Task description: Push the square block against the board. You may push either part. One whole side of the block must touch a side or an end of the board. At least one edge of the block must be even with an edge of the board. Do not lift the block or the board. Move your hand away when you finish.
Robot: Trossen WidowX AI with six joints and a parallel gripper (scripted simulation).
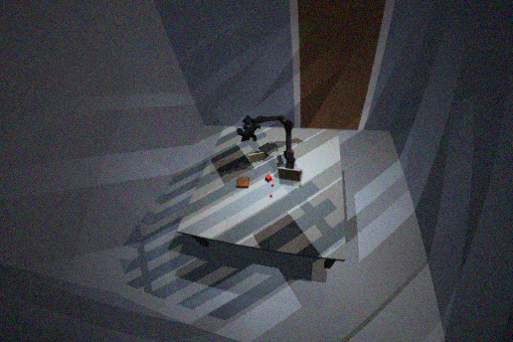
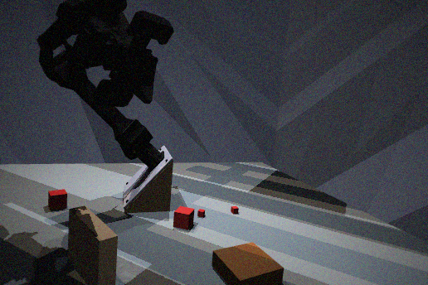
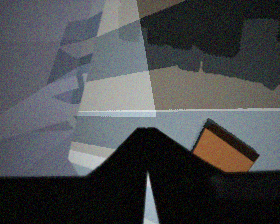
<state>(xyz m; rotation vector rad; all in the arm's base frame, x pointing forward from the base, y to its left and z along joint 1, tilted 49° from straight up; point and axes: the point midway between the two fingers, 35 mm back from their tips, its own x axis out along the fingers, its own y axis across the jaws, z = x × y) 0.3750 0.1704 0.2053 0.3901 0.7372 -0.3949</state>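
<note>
Right now my gripper tip is 70 mm past the tan board, 90 mm to the left of it and 270 mm above it. Round my gripper tip: square block: 40 mm behind, 200 mm to the left, 300 mm below.
</note>
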